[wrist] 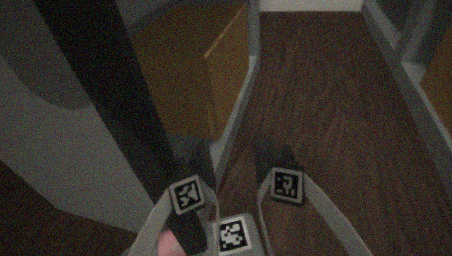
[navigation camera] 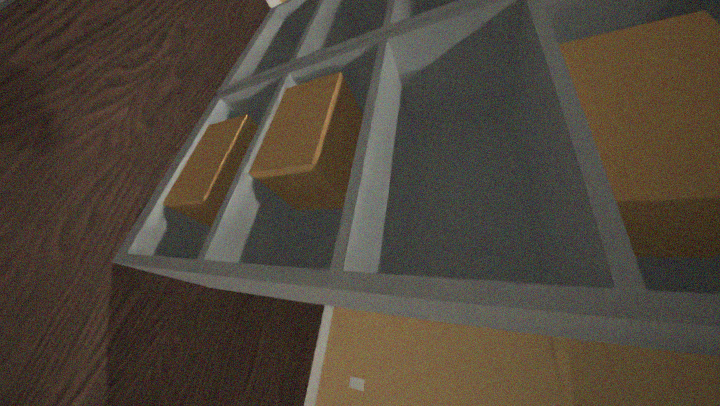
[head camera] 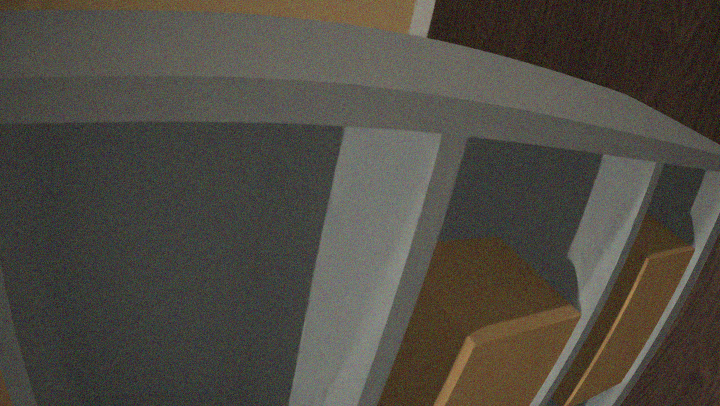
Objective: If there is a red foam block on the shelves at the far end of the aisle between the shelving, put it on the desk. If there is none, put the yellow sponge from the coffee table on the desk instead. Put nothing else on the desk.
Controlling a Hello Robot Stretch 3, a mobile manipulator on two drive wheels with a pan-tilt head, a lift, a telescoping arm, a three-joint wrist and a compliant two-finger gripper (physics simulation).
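Frame: origin at the robot's base, x back, y left, z down, level; metres.
Seen in the pictures: gripper, fingertip midpoint: (wrist: 233,155).
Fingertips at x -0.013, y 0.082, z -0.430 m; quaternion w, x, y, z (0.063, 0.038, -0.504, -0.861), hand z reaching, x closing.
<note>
Pixels of each thing's top centre, then the offset from my fingertips to it. "spot": a spot on its surface instead.
- Grey shelving, surface spot: (head camera: 451,146) spot: dy -0.138, dx -0.464, dz -0.546 m
- brown box, top centre: (wrist: 187,24) dy +0.637, dx +0.007, dz +0.084 m
My gripper (wrist: 233,155) is open with a gap between its dark fingertips, over the dark wood floor of the aisle in the wrist view. Grey shelving (head camera: 451,146) (navigation camera: 352,279) (wrist: 254,30) stands close by; its picture is tilted in the head and navigation views. Brown boxes sit in several compartments. No red foam block can be made out in the compartments that show. The yellow sponge, the coffee table and the desk do not show in these views.
A second shelf unit (wrist: 390,42) lines the aisle's right side. A white baseboard (wrist: 310,5) crosses the far end. A brown box (wrist: 227,75) stands low at left. A pink patch (wrist: 170,245) shows at the bottom edge, beside a square marker (wrist: 232,236).
</note>
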